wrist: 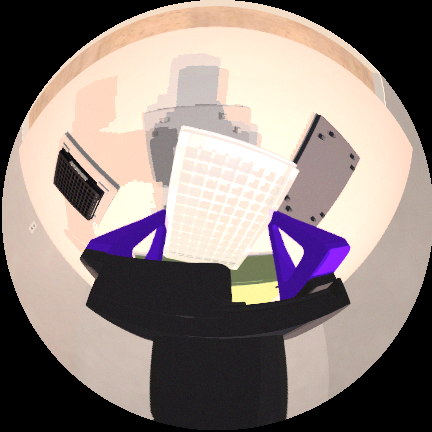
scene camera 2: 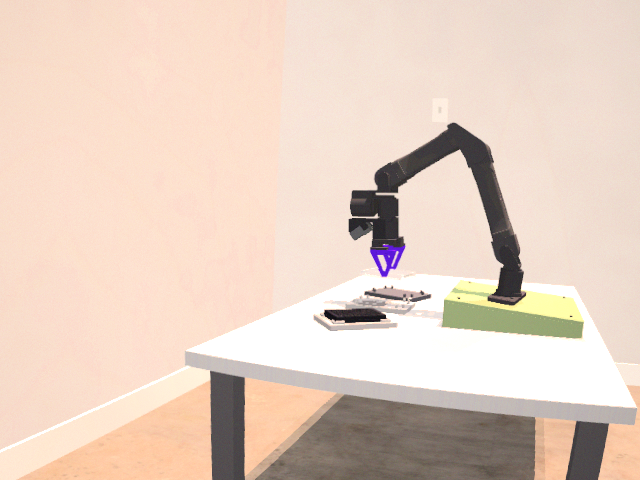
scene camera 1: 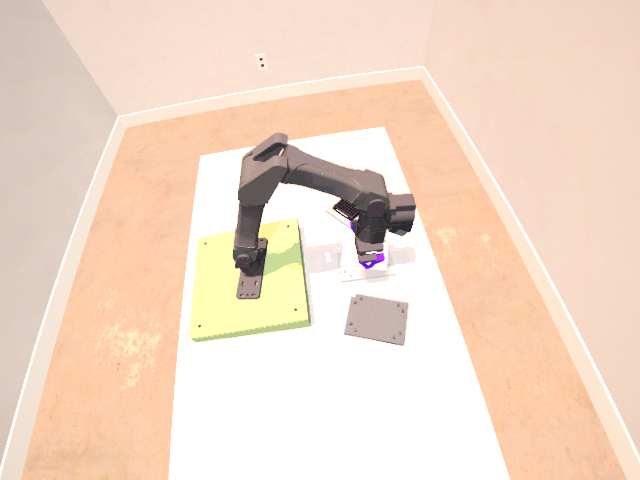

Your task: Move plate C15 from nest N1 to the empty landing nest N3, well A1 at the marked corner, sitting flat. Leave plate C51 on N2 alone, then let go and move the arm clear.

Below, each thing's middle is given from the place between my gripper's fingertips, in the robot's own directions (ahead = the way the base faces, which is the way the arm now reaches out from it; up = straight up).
My hand is 24 cm to the right of the black perforated plate [scene camera 2: 359,315], 7 cm above it and 2 cm past it.
